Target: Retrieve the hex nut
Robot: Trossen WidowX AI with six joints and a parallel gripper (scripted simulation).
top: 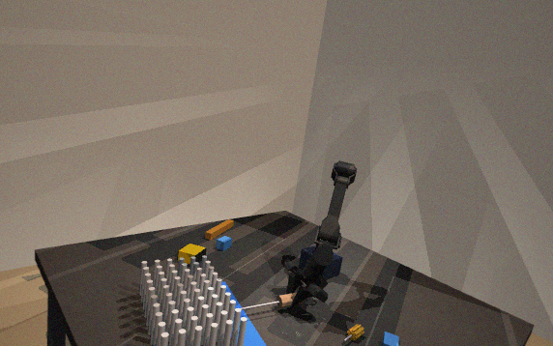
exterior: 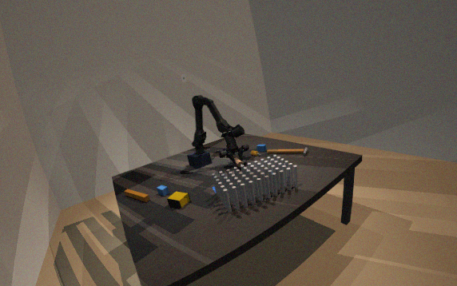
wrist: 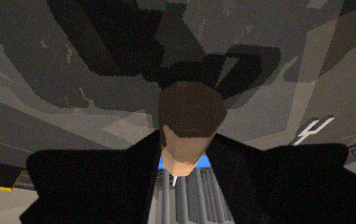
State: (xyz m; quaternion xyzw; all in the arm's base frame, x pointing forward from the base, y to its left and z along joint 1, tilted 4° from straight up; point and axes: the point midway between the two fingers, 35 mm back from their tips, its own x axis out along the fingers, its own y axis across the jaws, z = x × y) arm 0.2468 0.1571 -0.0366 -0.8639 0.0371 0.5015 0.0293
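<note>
My gripper tip is 18 cm short of the blue taped strip, 5 cm to the left of it and 3 cm above it. The rest, counted from my gripper tip: orange-handled tool (19 cm to the left, 11 cm behind, 1 cm below); then yellow block (42 cm to the right, 17 cm ahead, 1 cm below); then forked tool (21 cm to the left, 12 cm ahead, 3 cm below).
</note>
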